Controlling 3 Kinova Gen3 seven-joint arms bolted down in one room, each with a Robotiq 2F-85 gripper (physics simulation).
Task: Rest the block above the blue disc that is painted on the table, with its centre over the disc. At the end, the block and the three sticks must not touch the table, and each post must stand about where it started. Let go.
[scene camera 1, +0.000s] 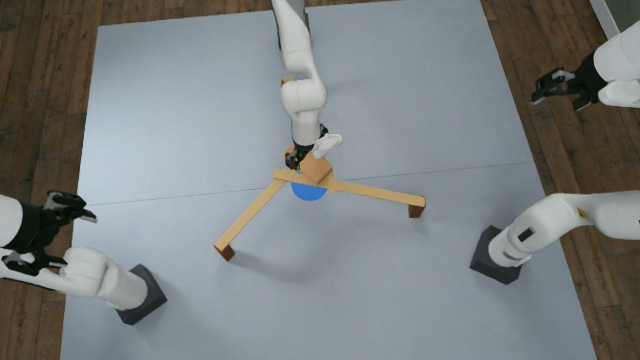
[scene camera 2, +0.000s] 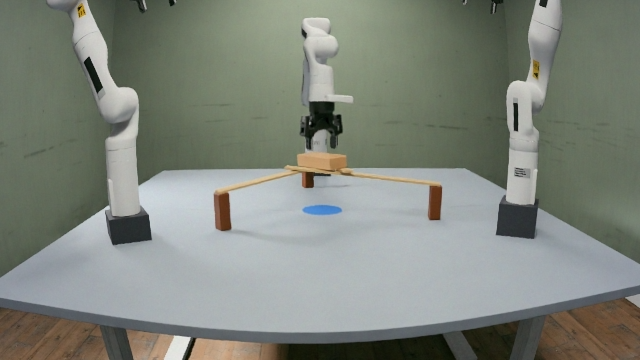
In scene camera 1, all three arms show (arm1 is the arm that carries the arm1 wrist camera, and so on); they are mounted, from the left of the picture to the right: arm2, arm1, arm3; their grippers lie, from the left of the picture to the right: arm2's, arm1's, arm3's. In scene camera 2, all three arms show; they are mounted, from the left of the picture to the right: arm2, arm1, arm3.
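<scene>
The orange block (scene camera 1: 317, 170) (scene camera 2: 321, 161) lies on the crossed inner parts of the sticks, raised above the table. In scene camera 1 it partly overlaps the upper edge of the blue disc (scene camera 1: 309, 193) (scene camera 2: 322, 210); exact centring cannot be told. The left stick (scene camera 1: 250, 215) (scene camera 2: 255, 181) and right stick (scene camera 1: 380, 193) (scene camera 2: 395, 178) rest on upright posts (scene camera 1: 227, 252) (scene camera 2: 222, 211) (scene camera 2: 435, 202); the third is mostly hidden. Arm1's gripper (scene camera 2: 321, 144) is open just above the block. Arm2's gripper (scene camera 1: 75, 241) and arm3's gripper (scene camera 1: 559, 103) are open and far away.
The back post (scene camera 1: 286, 80) (scene camera 2: 307, 180) stands behind the block, partly hidden by arm1 in scene camera 1. The dark bases of arm2 (scene camera 1: 142, 295) (scene camera 2: 128, 227) and arm3 (scene camera 1: 495, 272) (scene camera 2: 517, 219) stand on the table to the left and right of the sticks.
</scene>
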